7 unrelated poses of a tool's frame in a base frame.
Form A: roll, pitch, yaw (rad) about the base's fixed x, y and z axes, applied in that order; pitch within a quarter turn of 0, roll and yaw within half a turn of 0; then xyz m.
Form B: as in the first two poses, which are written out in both.
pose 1, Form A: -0.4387 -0.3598 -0.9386 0.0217 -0.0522 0.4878
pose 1, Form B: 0.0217 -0.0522 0.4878 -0.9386 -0.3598 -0.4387
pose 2, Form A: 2.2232 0.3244 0.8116 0.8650 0.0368 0.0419
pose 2, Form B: 0.8650 0.0368 0.0419 0.8116 0.3244 2.2232
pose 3, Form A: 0.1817 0.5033 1.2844 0.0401 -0.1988 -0.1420
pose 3, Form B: 0.0401 -0.1988 -0.1420 1.2844 0.5033 0.1817
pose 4, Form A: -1.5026 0.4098 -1.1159 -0.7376 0.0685 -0.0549
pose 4, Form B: -0.7376 0.0685 -0.0549 -1.1159 0.4098 -1.5026
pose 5, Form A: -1.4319 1.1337 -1.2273 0.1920 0.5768 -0.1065
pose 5, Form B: 0.1920 0.5768 -0.1065 -1.2273 1.1337 -1.4319
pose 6, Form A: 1.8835 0.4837 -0.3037 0.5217 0.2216 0.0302
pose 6, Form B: 0.5217 0.2216 0.0302 -0.3037 0.4837 1.8835
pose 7, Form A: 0.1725 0.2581 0.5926 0.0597 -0.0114 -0.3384
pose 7, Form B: 0.0597 -0.0114 -0.3384 0.5926 0.2581 0.1725
